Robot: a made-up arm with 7 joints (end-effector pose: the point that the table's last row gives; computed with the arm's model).
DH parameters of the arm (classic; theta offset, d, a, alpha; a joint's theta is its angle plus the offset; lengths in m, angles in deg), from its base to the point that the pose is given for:
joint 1: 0 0.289 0 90
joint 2: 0 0.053 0 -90
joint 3: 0 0.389 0.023 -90
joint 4: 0 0.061 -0.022 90
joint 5: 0 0.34 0 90
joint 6: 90 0.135 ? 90
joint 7: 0 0.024 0 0
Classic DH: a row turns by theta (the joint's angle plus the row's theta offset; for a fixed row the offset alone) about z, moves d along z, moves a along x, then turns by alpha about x.
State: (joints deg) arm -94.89 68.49 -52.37 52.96 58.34 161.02 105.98
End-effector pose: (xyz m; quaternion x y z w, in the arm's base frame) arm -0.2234 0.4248 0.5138 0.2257 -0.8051 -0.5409 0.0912
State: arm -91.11 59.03 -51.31 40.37 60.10 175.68 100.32
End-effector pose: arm -0.2187 0.3595 0.6060 0.2096 -0.8580 -0.4671 0.0419
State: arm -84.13 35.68 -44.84 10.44 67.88 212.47 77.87
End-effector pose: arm -0.1439 0.1519 0.8380 0.3377 -0.9069 -0.2391 0.0795
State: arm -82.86 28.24 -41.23 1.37 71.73 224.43 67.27
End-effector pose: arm -0.0856 0.0876 0.9001 0.4545 -0.8648 -0.1708 0.1280
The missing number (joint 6, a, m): 0.174
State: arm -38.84 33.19 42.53 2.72 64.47 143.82 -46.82
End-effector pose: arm -0.2189 0.0763 0.8634 0.3812 0.1753 -0.8650 0.2751
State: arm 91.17 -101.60 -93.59 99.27 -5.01 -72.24 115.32
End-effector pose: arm 0.4084 0.2194 0.3593 -0.1970 -0.6810 0.3088 0.6341
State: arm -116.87 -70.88 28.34 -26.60 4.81 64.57 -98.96
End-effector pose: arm -0.5151 -0.4037 0.7428 0.5145 -0.2334 -0.0166 0.8249
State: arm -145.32 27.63 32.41 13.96 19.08 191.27 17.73
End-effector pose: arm 0.0921 0.1319 0.8208 -0.3556 0.7099 0.5356 0.2875
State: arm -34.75 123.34 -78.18 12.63 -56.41 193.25 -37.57
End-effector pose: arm -0.3766 0.2652 -0.0617 -0.3905 -0.1900 -0.5730 0.6950
